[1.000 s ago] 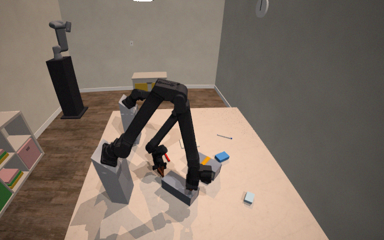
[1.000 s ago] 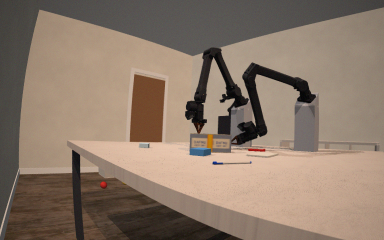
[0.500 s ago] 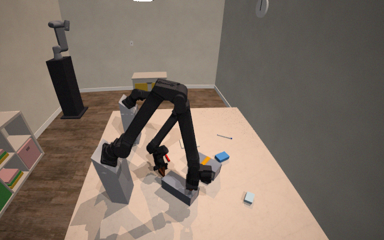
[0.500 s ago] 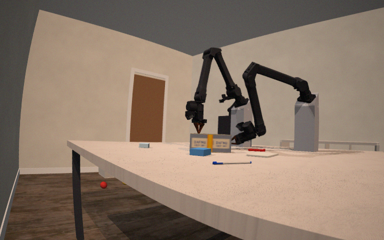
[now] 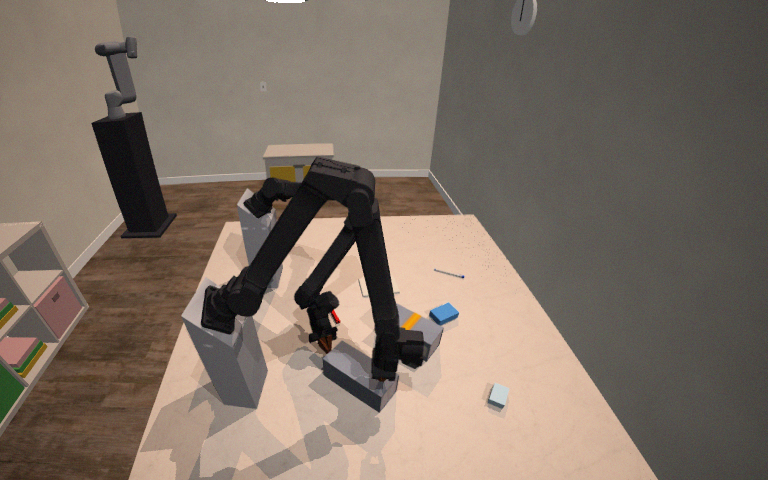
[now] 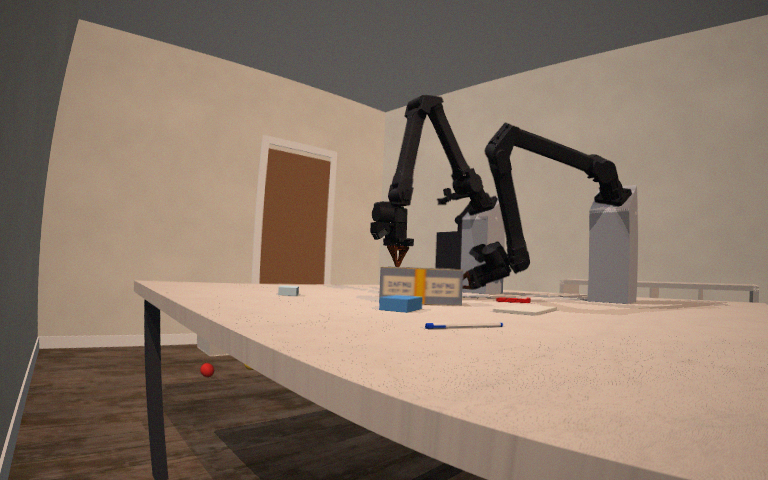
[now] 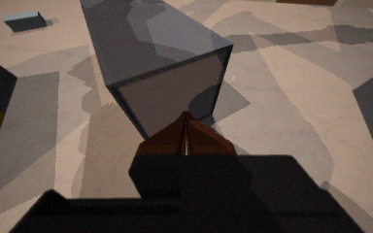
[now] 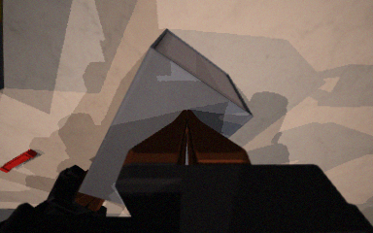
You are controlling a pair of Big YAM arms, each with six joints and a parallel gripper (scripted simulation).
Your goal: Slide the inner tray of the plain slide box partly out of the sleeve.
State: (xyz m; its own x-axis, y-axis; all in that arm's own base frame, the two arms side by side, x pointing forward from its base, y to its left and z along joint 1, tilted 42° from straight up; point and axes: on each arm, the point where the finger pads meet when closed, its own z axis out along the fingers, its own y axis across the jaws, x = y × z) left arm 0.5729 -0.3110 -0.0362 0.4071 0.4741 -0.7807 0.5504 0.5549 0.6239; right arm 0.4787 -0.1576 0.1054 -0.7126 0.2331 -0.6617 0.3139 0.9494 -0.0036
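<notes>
My left gripper is now 90 mm to the left of the slide box and 90 mm short of it. Also, from my left hand: white pad 410 mm to the left, 220 mm ahead, 40 mm below; then red marker 240 mm to the left, 40 mm below, 10 mm ahead; then light blue block 550 mm ahead, 200 mm to the right, 30 mm below.
The slide box is 60 mm to the left of my right hand, 60 mm below it and 60 mm behind it. Also, from my right hand: white pad: 550 mm to the left, 100 mm below, 60 mm ahead; red marker: 390 mm to the left, 140 mm behind, 100 mm below; light blue block: 400 mm ahead, 100 mm below, 60 mm to the right.
</notes>
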